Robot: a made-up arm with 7 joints. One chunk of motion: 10 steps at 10 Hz.
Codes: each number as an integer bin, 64 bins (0 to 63) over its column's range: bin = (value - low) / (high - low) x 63, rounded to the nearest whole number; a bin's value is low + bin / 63 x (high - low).
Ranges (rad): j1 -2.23..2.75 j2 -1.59..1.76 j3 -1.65..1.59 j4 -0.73..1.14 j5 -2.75..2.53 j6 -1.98..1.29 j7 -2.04..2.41
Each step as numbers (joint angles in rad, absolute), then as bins.
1 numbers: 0.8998 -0.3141 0.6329 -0.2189 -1.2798 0.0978 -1.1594
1 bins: 40 24 44 17 18 40 12
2 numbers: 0.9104 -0.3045 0.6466 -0.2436 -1.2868 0.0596 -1.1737
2 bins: 40 24 45 16 17 39 12
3 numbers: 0.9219 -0.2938 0.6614 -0.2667 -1.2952 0.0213 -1.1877
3 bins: 40 24 45 16 17 39 12
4 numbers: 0.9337 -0.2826 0.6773 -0.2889 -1.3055 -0.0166 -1.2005
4 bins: 40 25 45 15 17 38 12
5 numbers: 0.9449 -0.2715 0.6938 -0.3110 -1.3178 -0.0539 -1.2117
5 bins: 40 25 46 14 17 37 12
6 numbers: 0.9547 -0.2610 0.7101 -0.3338 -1.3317 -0.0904 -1.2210
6 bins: 40 25 46 13 17 36 12
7 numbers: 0.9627 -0.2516 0.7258 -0.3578 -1.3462 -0.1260 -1.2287
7 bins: 40 25 46 13 17 36 11
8 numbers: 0.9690 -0.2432 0.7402 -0.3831 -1.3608 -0.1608 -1.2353
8 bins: 40 25 46 12 17 35 11
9 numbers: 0.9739 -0.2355 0.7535 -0.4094 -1.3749 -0.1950 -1.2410
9 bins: 41 25 47 11 16 34 11
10 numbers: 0.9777 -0.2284 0.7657 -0.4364 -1.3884 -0.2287 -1.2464
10 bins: 41 26 47 10 16 34 11
